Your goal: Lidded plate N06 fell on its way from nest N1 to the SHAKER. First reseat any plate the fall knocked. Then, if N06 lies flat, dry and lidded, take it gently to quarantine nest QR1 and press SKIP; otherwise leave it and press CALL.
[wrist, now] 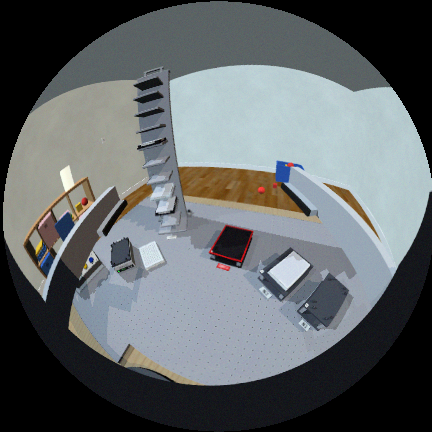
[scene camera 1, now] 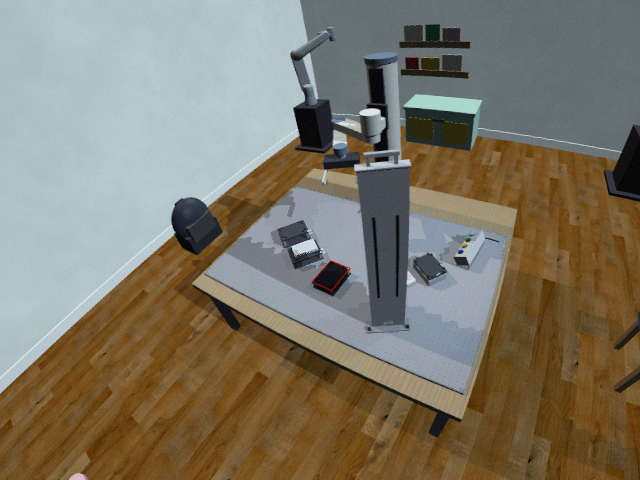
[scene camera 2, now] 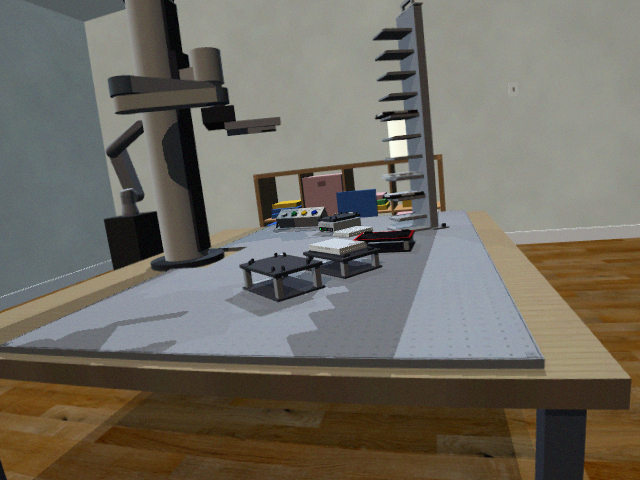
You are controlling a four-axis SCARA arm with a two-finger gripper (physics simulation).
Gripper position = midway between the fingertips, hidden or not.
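There is a dark shaker station [scene camera 1: 431,271] here. As for my gripper [scene camera 2: 277,124], it carries nothing, and the wrist view lets me see that gripper [wrist: 198,180] as well.
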